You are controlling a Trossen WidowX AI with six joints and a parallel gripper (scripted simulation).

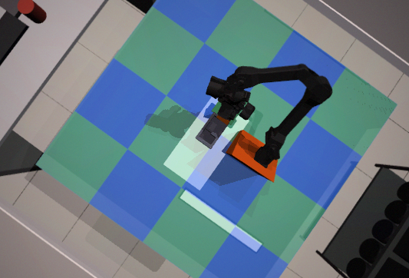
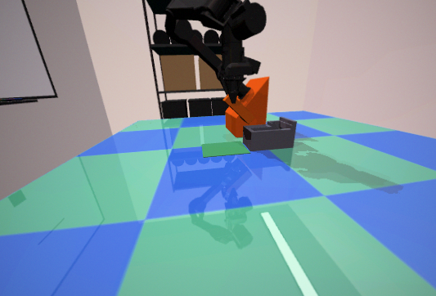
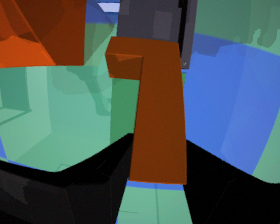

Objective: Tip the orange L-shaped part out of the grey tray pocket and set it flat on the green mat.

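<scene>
Right now the green mat is 170 mm below my gripper tip, 30 mm to the right of it and 10 mm behind it. The rest, counted from my gripper tip: orange L-shaped part: 30 mm to the left, 30 mm below, 20 mm behind.
</scene>
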